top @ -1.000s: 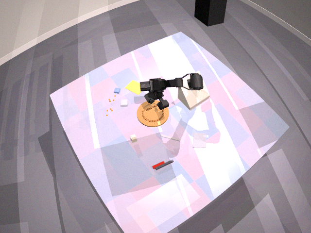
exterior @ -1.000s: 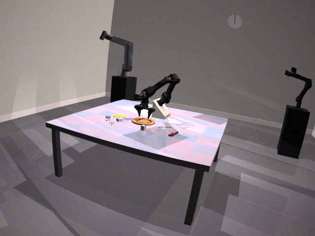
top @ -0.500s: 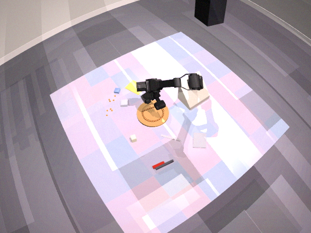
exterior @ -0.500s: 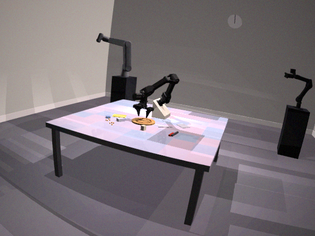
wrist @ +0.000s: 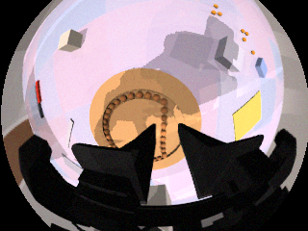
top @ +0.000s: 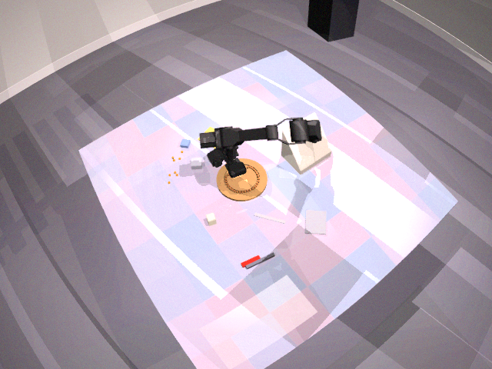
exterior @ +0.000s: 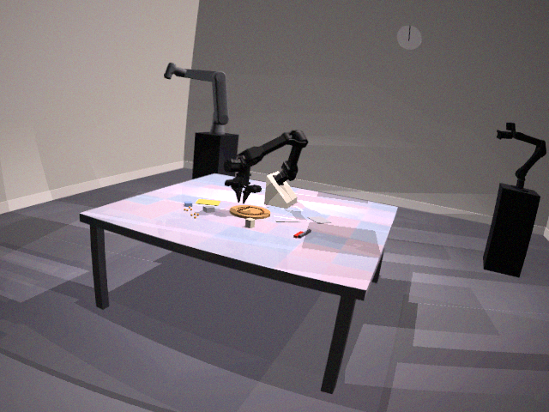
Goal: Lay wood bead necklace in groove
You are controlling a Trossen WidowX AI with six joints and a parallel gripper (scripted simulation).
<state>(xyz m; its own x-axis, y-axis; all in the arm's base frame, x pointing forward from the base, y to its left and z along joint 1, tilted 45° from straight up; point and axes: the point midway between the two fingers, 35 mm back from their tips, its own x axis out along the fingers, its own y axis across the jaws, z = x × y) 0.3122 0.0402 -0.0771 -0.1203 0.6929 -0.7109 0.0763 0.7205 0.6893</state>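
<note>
Now: gripper tip 4 cm to the right of the round bead board, 4 cm above it and 3 cm past it. Also, from my gripper tip: cream cube (16 cm ahead, 15 cm to the left, 3 cm below); then white block (12 cm to the right, 10 cm ahead, 4 cm below); then yellow sheet (22 cm to the right, 5 cm below, 3 cm behind).
</note>
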